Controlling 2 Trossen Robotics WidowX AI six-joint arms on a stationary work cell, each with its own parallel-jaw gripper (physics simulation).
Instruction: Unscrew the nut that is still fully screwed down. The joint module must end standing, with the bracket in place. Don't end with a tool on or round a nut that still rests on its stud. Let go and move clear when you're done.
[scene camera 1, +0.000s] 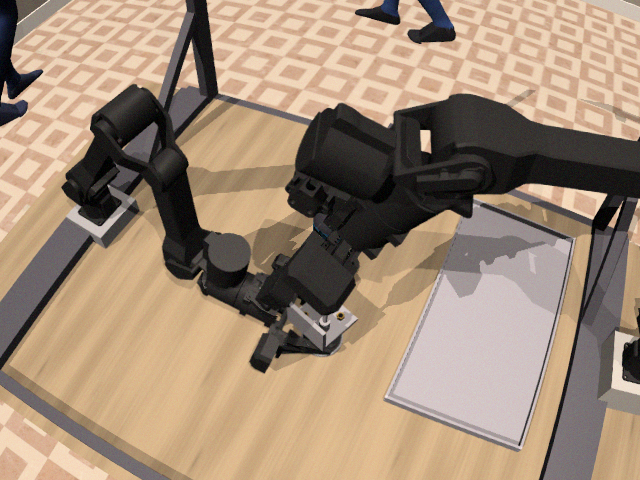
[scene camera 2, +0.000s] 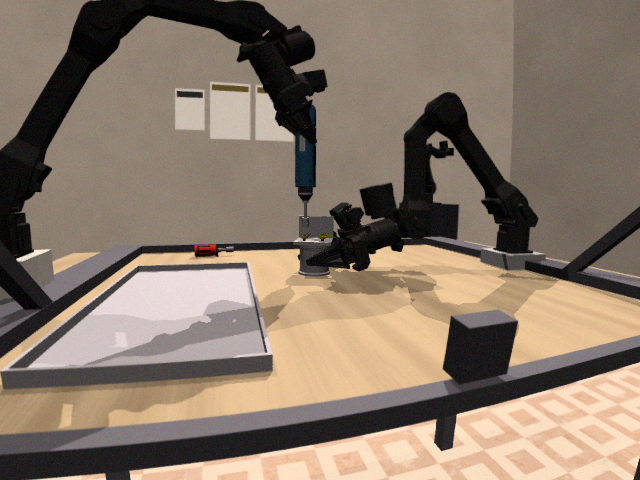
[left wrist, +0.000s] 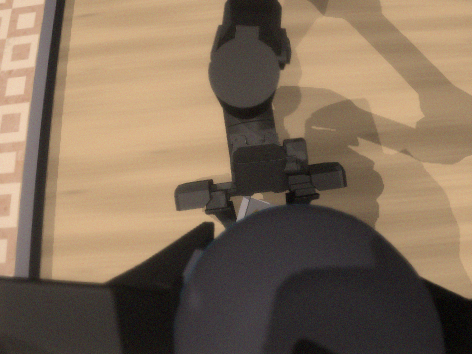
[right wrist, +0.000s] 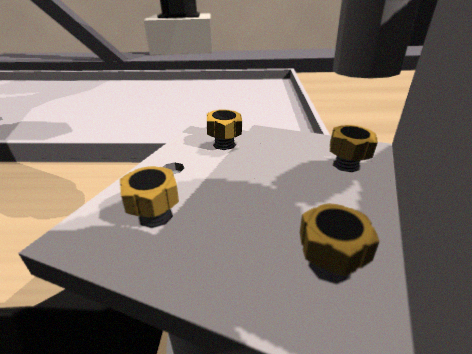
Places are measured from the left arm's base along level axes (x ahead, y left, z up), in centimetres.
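Pixels of known places: left gripper, between the fingertips: (scene camera 1: 318, 252) (scene camera 2: 313, 145); right gripper, between the fingertips: (scene camera 1: 338, 336) (scene camera 2: 302, 260) (right wrist: 251, 234); left arm's base, origin of its link: (right wrist: 180, 16); right arm's base, origin of its link: (scene camera 1: 99, 207) (scene camera 2: 512, 251).
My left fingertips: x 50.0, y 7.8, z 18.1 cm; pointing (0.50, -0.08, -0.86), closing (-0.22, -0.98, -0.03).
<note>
Ahead of a thing's pixels: the offset from my left fingertips to its top centre.
The grey joint module @(dx -0.2, dy -1.7, dz -17.6 cm) (scene camera 1: 333, 346) (scene camera 2: 310, 251) stands upright on the table. Its bracket (scene camera 1: 308, 324) (scene camera 2: 321, 225) (right wrist: 240, 250) sits on top. In the right wrist view, several brass nuts, near left (right wrist: 149, 192), near right (right wrist: 340, 240), far left (right wrist: 224, 125) and far right (right wrist: 353, 142), sit on studs with dark thread showing below each. My left gripper (scene camera 2: 308, 131) is shut on the blue driver @(dx -1.4, dy +0.5, dz +7.9 cm) (scene camera 2: 305, 165) (left wrist: 310, 280), held upright. Its socket @(dx -1.3, dy +0.7, dz -11.3 cm) (scene camera 2: 306, 221) (right wrist: 370, 45) hangs above the far right nut, apart from it. My right gripper (scene camera 2: 316, 258) is shut on the module's body; its grip is partly hidden.
A shallow grey tray @(dx -25.3, dy -14.3, dz -23.4 cm) (scene camera 1: 452, 424) (scene camera 2: 155, 373) lies beside the module, at the right in scene camera 1. A red screwdriver @(dx -17.7, dy +23.2, dz -22.1 cm) (scene camera 2: 206, 250) lies behind the tray in scene camera 2. A dark box @(dx -1.3, dy -44.3, dz -19.3 cm) (scene camera 2: 480, 346) is at the front frame edge.
</note>
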